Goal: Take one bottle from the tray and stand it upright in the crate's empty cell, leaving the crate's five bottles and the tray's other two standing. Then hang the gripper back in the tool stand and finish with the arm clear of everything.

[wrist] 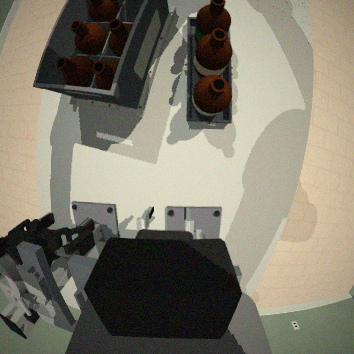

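Places are measured from the arm's base along level axes (x ahead, y left, z up), in centimetres.
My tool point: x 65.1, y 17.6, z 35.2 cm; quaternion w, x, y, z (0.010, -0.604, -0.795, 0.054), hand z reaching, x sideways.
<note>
For each thing: its top centre in the pictures, then the offset to it from my tool point. "*": a spot on its surface instead.
- grey crate, middle of its top: [90, 19] dz -23.0, dx -23.4, dy -22.9 cm
- farthest bottle, surface spot: [104, 8] * dz -28.7, dx -30.1, dy -25.3 cm
- narrow grey tray, surface spot: [209, 122] * dz -39.0, dx -10.8, dy +3.2 cm
- black jointed tool, surface spot: [50, 237] * dz -13.7, dx +10.8, dy -15.6 cm
- plate, surface spot: [205, 215] * dz -39.3, dx +11.2, dy +9.1 cm
The grey crate [133, 80] at the upper left holds five brown bottles. Its far right cell [130, 11], beside the farthest bottle [104, 8], shows no bottle. The narrow grey tray [209, 122] at the upper right holds three upright brown bottles, a near one [208, 97], a middle one [212, 56] and a far one [211, 21]. The black block at my wrist [162, 290] fills the lower middle, over the tool stand [102, 219]. It hides what is beneath it. No fingers of my gripper show, and no bottle shows at my wrist.
A black jointed tool [50, 237] with grey parts is at the stand's left side, close to my wrist. Another grey stand plate [205, 215] shows just beyond the black block. The crate and tray stand side by side, with a strip of table between them.
</note>
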